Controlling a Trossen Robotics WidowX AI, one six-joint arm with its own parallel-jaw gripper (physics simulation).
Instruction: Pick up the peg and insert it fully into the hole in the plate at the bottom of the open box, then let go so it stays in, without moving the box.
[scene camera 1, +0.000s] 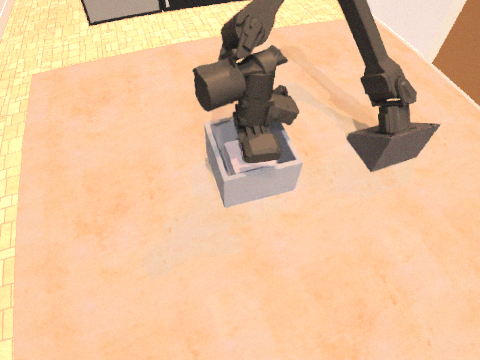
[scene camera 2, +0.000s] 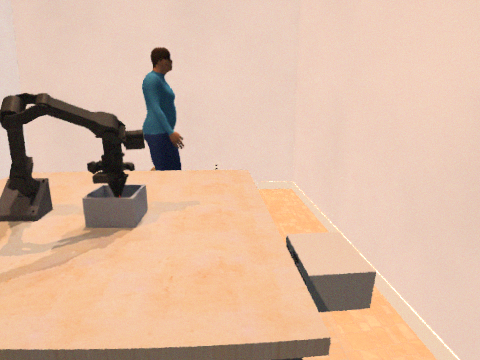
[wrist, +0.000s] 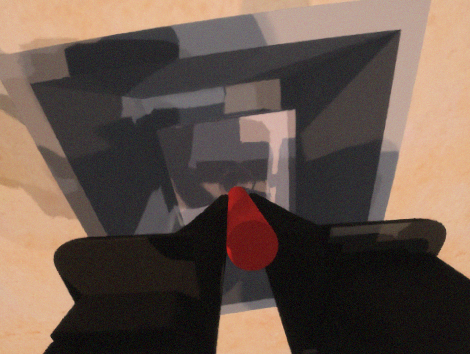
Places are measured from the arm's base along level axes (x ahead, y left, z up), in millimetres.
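Where they show: gripper, between the fingertips: (wrist: 238, 200); arm's base, origin of its link: (scene camera 1: 396, 131) (scene camera 2: 29, 188).
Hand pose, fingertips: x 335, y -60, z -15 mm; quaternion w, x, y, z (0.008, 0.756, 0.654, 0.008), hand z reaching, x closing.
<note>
Each offset is from my fingertips to the top centre of the thing. Level surfaces: height alone.
The red peg {dx -8, dy +1, dz +63 mm} (wrist: 252, 245) is held between the two dark fingers of my gripper (wrist: 238, 200) (scene camera 2: 118, 194), its far end pointing down at the plate. The gripper is shut on it and reaches down into the open grey box {dx -5, dy +0, dz +23 mm} (scene camera 1: 260, 187) (scene camera 2: 110, 212) (wrist: 345, 16). In scene camera 1 the peg is hidden behind the gripper. The pale plate (scene camera 1: 232, 152) (wrist: 215, 142) lies at the bottom of the box. The hole is mostly hidden by the fingertips and the peg's lower end; whether the tip is in it I cannot tell.
The box walls stand around the gripper on all sides. The arm's base (scene camera 1: 395, 147) (scene camera 2: 25, 202) stands on the table {dz -75 mm} (scene camera 1: 150, 290) (scene camera 2: 175, 300) beside the box. A grey block (scene camera 2: 332, 270) is beyond the table edge, and a person (scene camera 2: 160, 110) stands behind the table.
</note>
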